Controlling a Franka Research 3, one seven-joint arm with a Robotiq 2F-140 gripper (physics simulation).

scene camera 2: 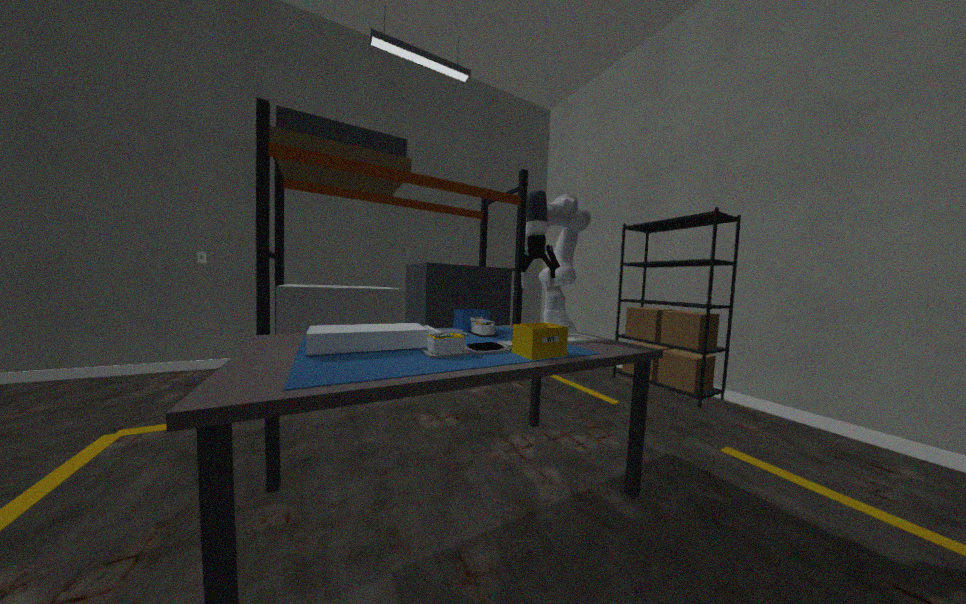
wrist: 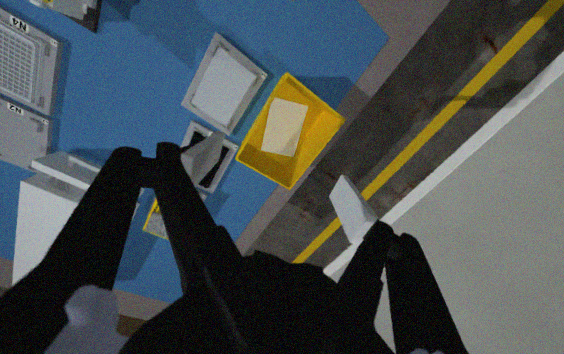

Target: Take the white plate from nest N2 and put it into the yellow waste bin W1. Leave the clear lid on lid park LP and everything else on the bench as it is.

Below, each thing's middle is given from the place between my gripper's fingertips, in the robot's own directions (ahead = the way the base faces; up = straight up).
Right now my hand is 30 mm to the right of the white plate [wrist: 285, 120] and 260 mm above it. Round my hand: yellow-topped tip box [scene camera 2: 443, 343]: 360 mm ahead, 80 mm to the right, 230 mm below; then clear lid [wrist: 225, 82]: 10 mm ahead, 130 mm to the right, 260 mm below.
